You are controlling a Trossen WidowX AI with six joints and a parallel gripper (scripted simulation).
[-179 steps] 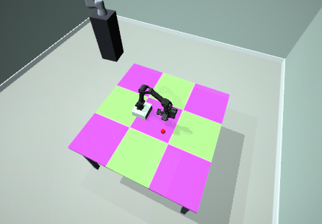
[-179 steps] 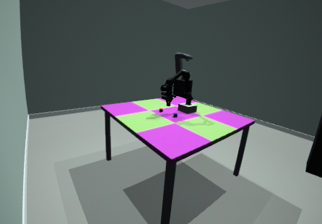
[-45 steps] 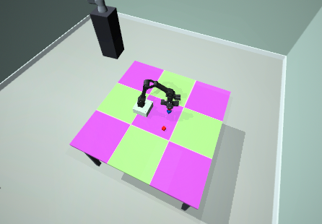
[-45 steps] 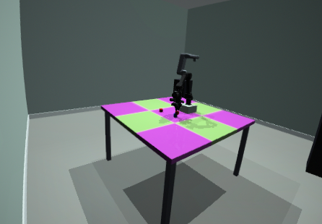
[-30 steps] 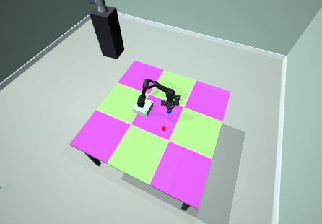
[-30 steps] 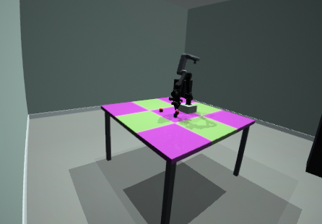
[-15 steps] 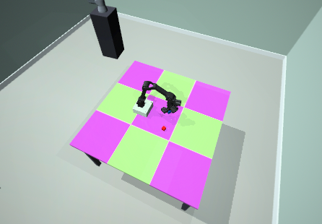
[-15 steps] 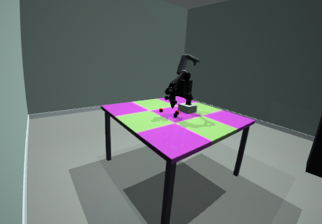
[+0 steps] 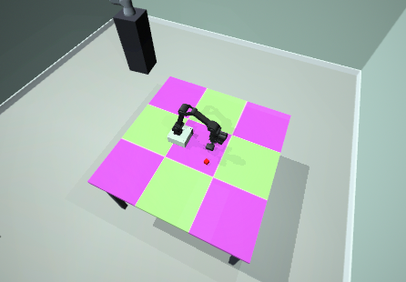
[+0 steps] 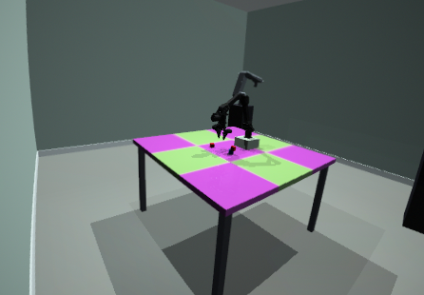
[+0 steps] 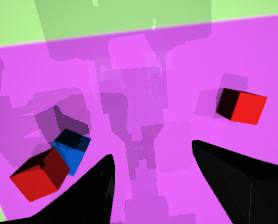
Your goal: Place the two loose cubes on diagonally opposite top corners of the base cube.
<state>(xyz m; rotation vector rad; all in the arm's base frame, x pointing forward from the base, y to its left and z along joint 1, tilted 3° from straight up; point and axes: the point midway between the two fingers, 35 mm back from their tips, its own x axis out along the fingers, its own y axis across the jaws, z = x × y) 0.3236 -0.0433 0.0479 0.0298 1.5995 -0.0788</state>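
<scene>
Right now my gripper tip is 3 cm past the red cube, 12 cm to the right of it and 5 cm above it. Round my gripper tip: blue cube: 2 cm behind, 10 cm to the left, 9 cm below.
</scene>
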